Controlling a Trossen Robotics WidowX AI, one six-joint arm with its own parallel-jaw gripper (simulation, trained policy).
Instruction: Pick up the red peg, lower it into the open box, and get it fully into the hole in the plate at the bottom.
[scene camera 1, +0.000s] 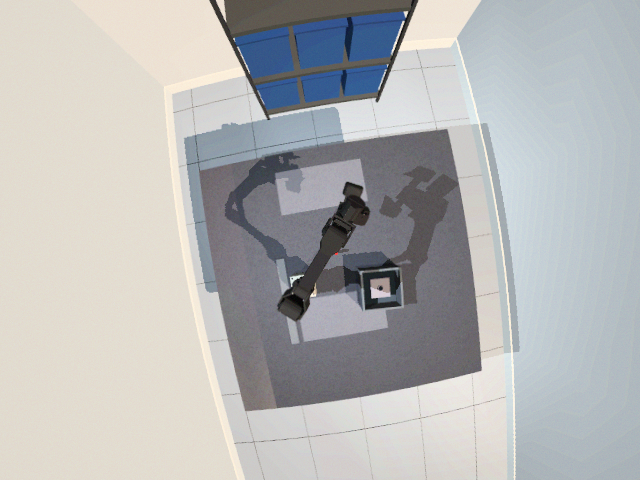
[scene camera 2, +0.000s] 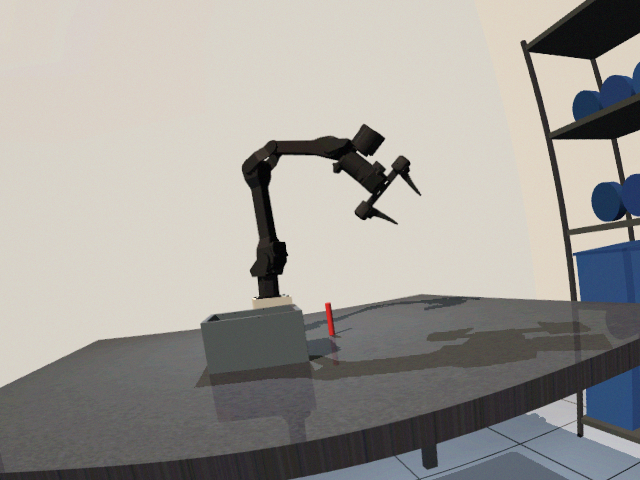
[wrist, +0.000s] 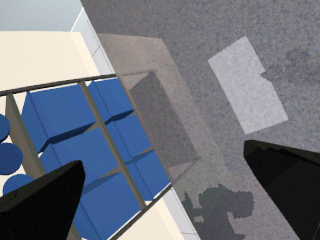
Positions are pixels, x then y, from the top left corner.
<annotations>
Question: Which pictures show the grey box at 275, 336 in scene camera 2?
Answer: Scene camera 1 and scene camera 2 only.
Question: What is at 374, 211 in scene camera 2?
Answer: My gripper.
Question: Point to a grey box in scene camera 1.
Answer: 395, 301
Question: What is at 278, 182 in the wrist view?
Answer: My gripper.
</annotations>
